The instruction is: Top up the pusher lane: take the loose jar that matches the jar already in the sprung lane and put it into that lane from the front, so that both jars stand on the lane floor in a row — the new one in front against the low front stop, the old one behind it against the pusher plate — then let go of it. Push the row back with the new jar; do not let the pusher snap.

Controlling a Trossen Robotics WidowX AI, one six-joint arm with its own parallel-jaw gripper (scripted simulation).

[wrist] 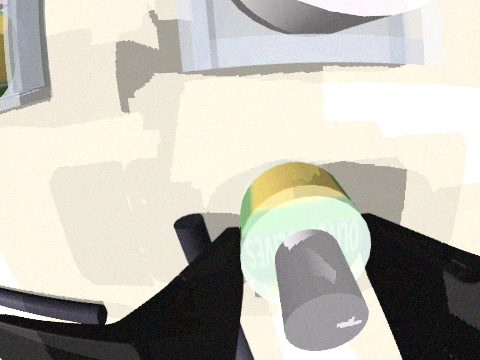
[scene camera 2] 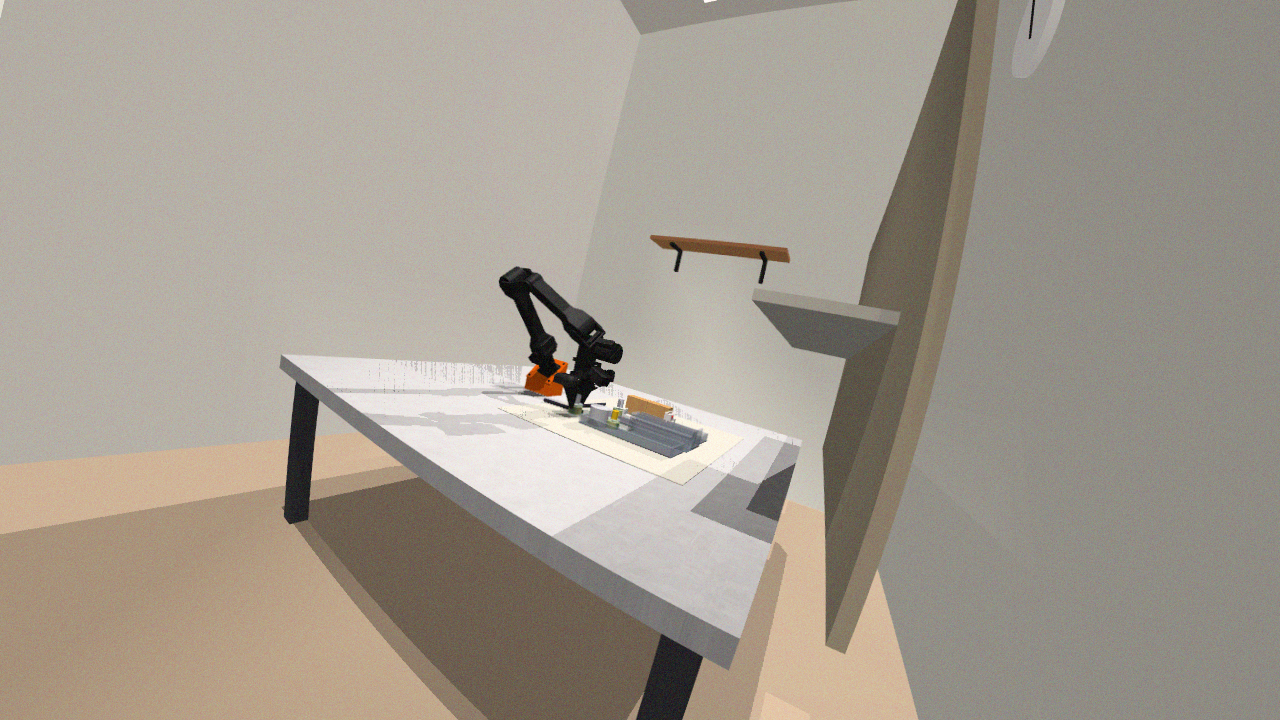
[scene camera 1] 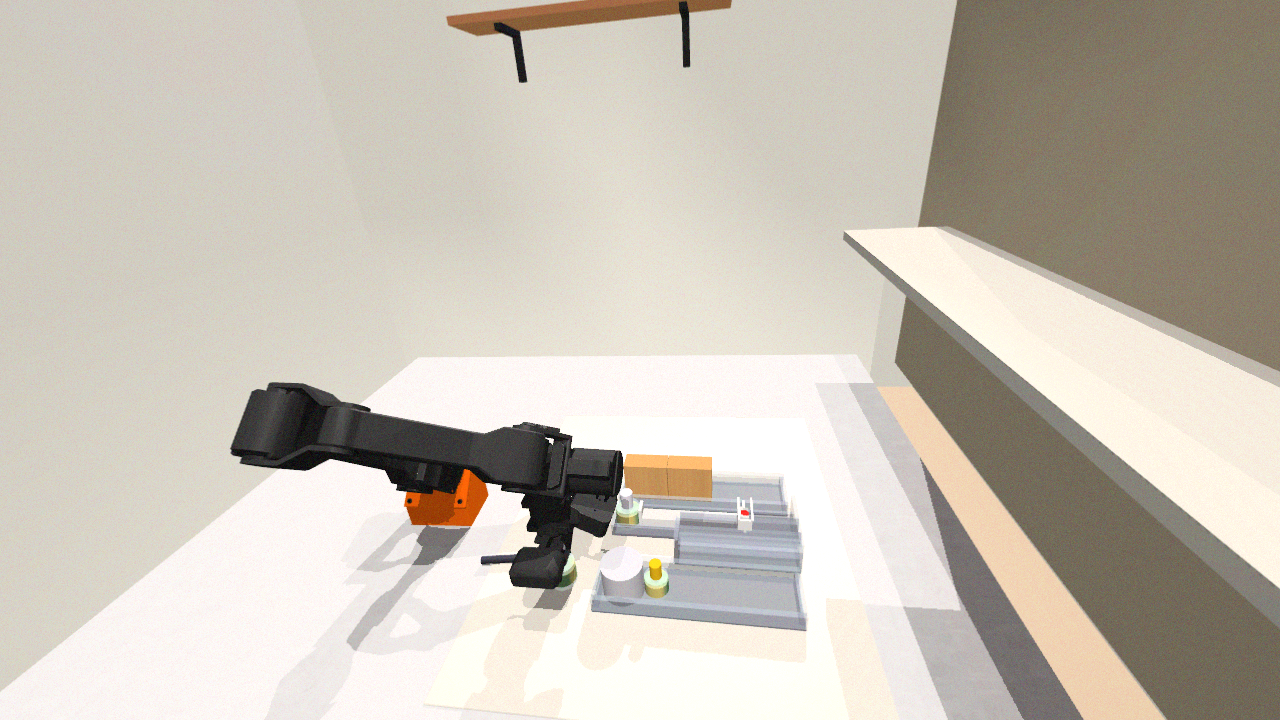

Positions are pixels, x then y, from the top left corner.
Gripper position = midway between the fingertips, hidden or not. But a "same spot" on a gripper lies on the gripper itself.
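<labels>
My gripper is visible in the wrist view [300, 233], as well as in scene camera 1 and scene camera 2. On my gripper, [scene camera 2: 583, 396] and [scene camera 1: 566, 539] are the same spot.
</labels>
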